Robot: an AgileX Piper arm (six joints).
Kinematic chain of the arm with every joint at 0, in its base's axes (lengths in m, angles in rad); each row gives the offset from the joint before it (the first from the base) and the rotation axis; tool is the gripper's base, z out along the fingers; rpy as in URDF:
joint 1: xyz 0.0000 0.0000 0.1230 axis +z
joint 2: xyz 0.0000 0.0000 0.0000 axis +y
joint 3: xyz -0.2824 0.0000 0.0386 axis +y
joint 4: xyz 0.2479 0.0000 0.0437 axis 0.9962 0 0.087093
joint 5: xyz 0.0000 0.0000 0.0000 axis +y
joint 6: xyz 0.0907 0.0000 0.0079 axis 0.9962 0 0.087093
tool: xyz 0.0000 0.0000 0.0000 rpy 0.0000 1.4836 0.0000
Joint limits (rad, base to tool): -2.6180..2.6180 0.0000..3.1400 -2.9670..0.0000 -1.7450..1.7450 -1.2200..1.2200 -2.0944..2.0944
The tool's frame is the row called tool.
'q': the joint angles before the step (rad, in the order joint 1, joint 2, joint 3, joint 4, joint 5, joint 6). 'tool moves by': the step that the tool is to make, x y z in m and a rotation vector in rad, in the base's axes. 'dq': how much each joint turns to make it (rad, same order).
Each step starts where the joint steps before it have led.
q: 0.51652 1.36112 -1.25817 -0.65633 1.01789 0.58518
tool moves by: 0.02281 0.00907 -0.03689 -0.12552 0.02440 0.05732
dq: -0.00001 0.09423 0.05913 -0.10823 -0.08441 0.01106
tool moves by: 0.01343 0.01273 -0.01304 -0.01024 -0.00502 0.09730
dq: 0.00211 0.05147 0.00002 -0.00461 -0.09984 -0.03938
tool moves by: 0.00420 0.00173 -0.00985 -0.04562 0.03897 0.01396
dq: 0.00001 0.02966 -0.00001 -0.00060 0.01312 -0.03355
